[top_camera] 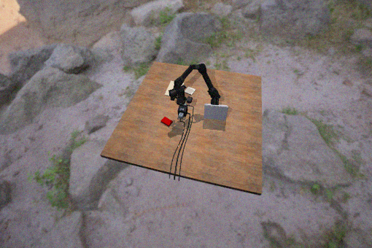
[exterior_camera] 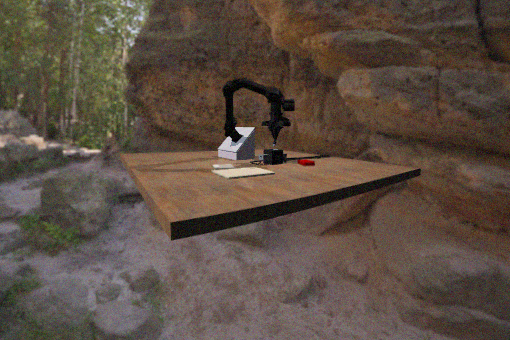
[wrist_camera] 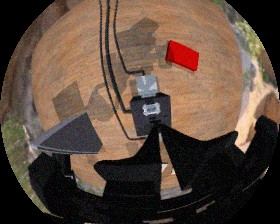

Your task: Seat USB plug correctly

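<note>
My gripper tip is 20 mm above the usb plug. The rest, counted from my gripper tip: cream sheet (300 mm to the right, 180 mm ahead, 130 mm below); red block (130 mm to the left, 120 mm below, 110 mm ahead); usb socket (60 mm below, 10 mm to the left).
</note>
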